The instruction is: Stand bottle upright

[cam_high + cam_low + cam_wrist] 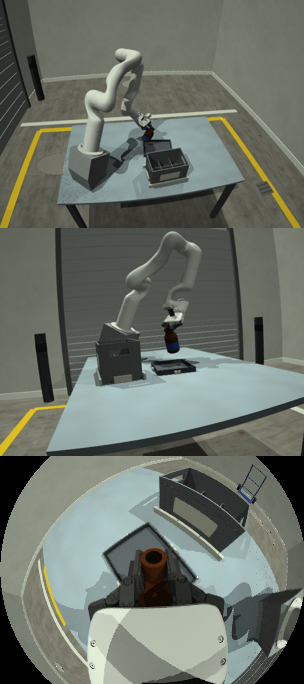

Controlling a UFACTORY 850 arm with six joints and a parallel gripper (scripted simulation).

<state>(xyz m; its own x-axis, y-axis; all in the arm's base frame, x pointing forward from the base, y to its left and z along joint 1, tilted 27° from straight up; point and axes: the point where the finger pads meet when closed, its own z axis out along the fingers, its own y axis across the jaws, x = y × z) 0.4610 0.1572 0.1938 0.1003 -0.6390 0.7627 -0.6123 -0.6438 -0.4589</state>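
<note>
Right now the bottle is 1 cm behind my hand, 1 cm to the left of it and 5 cm below it. The rest, counted from my hand: crate (7 cm ahead, 31 cm to the right, 13 cm below); then tray (6 cm ahead, 2 cm to the right, 20 cm below).
</note>
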